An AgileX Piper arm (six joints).
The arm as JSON. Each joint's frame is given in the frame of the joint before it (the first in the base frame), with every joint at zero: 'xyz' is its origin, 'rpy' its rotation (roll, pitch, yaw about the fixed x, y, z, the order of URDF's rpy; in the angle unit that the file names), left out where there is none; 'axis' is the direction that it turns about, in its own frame. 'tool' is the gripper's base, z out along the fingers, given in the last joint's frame.
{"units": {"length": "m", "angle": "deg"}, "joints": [
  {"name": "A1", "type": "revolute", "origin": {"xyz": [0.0, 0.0, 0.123]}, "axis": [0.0, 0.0, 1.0]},
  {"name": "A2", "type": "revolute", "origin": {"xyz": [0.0, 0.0, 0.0], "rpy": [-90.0, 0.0, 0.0]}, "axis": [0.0, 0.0, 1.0]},
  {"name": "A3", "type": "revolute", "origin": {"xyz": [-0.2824, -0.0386, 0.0]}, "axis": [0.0, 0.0, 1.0]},
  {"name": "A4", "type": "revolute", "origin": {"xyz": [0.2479, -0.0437, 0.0], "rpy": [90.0, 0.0, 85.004]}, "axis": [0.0, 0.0, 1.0]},
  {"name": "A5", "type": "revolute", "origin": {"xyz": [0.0, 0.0, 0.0], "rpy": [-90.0, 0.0, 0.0]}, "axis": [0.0, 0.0, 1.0]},
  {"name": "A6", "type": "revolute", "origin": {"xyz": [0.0, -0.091, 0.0], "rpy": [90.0, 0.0, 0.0]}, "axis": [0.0, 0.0, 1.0]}
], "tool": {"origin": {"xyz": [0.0, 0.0, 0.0]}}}
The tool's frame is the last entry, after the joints.
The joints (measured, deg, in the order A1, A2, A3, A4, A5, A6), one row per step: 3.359, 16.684, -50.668, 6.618, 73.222, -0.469; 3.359, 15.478, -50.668, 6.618, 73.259, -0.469; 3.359, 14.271, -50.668, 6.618, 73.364, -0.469; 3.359, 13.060, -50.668, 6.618, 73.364, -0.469; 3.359, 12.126, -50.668, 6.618, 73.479, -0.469; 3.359, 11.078, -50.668, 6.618, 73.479, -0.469; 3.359, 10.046, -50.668, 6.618, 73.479, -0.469; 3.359, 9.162, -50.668, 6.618, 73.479, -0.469; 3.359, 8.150, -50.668, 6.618, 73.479, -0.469; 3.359, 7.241, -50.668, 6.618, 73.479, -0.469; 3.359, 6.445, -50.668, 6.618, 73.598, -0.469
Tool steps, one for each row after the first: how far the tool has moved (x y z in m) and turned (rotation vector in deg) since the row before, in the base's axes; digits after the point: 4 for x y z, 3 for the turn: -0.0051, -0.0003, -0.0002, 0.066, -1.167, 0.003; -0.0052, -0.0003, -0.0004, 0.057, -1.101, 0.009; -0.0051, -0.0003, -0.0003, 0.071, -1.209, 0.000; -0.0040, -0.0002, -0.0005, 0.039, -0.819, 0.010; -0.0044, -0.0003, -0.0005, 0.061, -1.046, 0.000; -0.0043, -0.0003, -0.0005, 0.060, -1.030, 0.000; -0.0037, -0.0002, -0.0005, 0.052, -0.882, 0.000; -0.0042, -0.0002, -0.0007, 0.059, -1.010, 0.000; -0.0038, -0.0002, -0.0007, 0.053, -0.907, 0.000; -0.0034, -0.0002, -0.0008, 0.029, -0.677, 0.009
